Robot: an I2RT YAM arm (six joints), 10 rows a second.
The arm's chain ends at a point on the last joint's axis. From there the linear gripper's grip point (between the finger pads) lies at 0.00 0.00 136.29 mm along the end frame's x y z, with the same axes.
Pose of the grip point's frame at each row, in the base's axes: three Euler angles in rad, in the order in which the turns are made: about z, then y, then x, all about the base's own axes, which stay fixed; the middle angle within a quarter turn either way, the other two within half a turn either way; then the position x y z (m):
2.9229, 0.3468, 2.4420, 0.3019, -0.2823, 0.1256
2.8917, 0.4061, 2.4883, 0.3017, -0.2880, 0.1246
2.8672, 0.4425, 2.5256, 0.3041, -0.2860, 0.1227
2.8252, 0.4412, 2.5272, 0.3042, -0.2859, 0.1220
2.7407, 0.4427, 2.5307, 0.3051, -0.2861, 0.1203
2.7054, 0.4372, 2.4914, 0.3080, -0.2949, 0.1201
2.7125, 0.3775, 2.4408, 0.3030, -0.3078, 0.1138
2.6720, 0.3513, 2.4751, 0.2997, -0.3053, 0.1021
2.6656, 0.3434, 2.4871, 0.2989, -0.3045, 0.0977
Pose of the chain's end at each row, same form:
2.9229, 0.3468, 2.4420, 0.2556, -0.1998, 0.2237
2.8917, 0.4061, 2.4883, 0.2479, -0.2119, 0.2240
2.8672, 0.4425, 2.5256, 0.2457, -0.2148, 0.2232
2.8252, 0.4412, 2.5272, 0.2460, -0.2149, 0.2227
2.7407, 0.4427, 2.5307, 0.2467, -0.2155, 0.2212
2.7054, 0.4372, 2.4914, 0.2503, -0.2202, 0.2184
2.7125, 0.3775, 2.4408, 0.2528, -0.2261, 0.2106
2.6720, 0.3513, 2.4751, 0.2528, -0.2262, 0.2027
2.6656, 0.3434, 2.4871, 0.2530, -0.2264, 0.1995

